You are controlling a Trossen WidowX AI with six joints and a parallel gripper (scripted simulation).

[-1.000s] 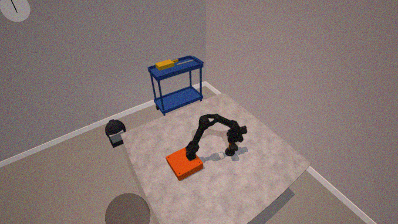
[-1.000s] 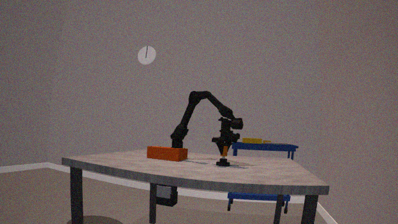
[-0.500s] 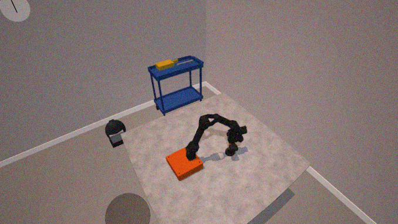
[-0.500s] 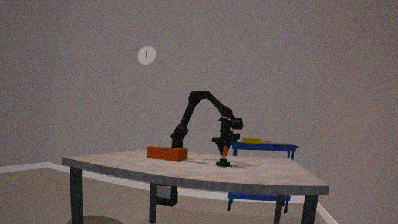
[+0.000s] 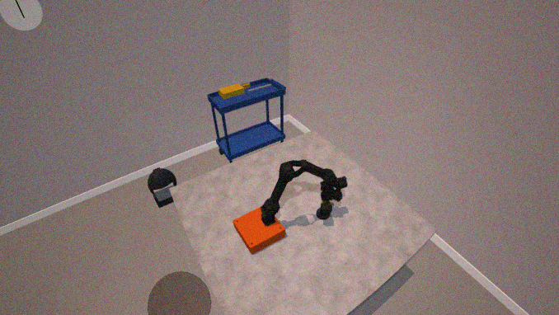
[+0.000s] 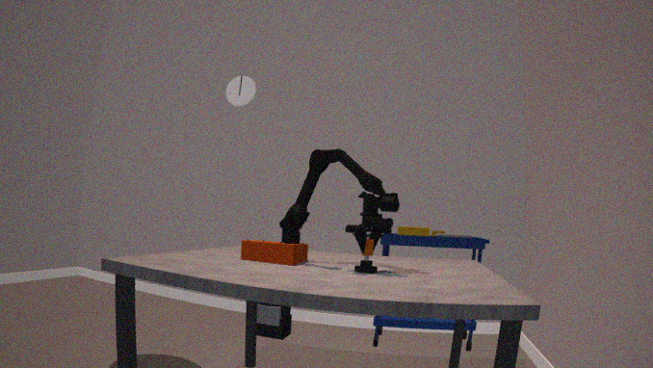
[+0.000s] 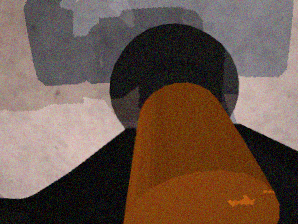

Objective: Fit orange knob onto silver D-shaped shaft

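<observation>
The orange knob lies 3 cm above my gripper tip. From my gripper tip the other things lie so: pedestal 4 cm below.
</observation>
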